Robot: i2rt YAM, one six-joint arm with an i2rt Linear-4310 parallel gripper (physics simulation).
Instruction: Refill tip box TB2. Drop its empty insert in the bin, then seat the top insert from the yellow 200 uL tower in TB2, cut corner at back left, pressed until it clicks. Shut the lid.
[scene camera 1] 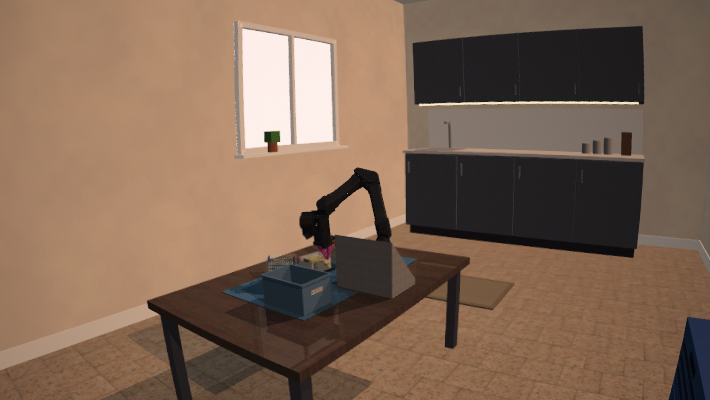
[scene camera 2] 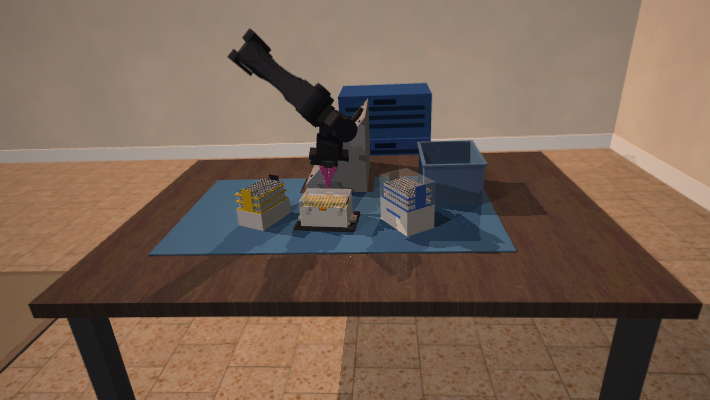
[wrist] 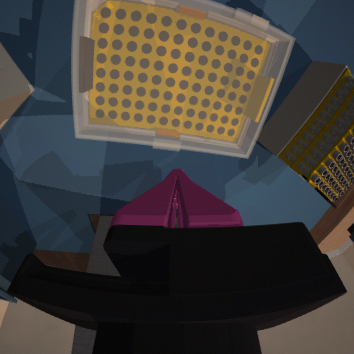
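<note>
The white tip box, taken as TB2 (scene camera 1: pixel 306 258) (scene camera 2: pixel 326 218) (wrist: pixel 78 112), stands in a black holder (scene camera 2: pixel 299 227). A yellow 96-hole insert (scene camera 2: pixel 325 202) (wrist: pixel 170 75) lies level inside it, its cut corner at the upper left in the wrist view. Translucent walls rise around the insert; I cannot tell whether a clear lid covers it. The yellow tower (scene camera 2: pixel 262 202) (wrist: pixel 307 107) stands beside the box, with stacked inserts. My gripper (scene camera 1: pixel 327 256) (scene camera 2: pixel 328 186) (wrist: pixel 176 175) is shut and empty, its magenta tips above and beside the box edge near the arm. The bin (scene camera 1: pixel 297 295) (scene camera 2: pixel 452 182) shows its open top.
A blue tower (scene camera 2: pixel 407 216) under a clear cover stands on the other side of the box. A grey wedge-shaped block (scene camera 1: pixel 365 266) (scene camera 2: pixel 358 155) stands behind the gripper in scene camera 2. Box, towers and bin are on the blue mat (scene camera 2: pixel 200 220) (wrist: pixel 50 170) on the wooden table (scene camera 2: pixel 350 285).
</note>
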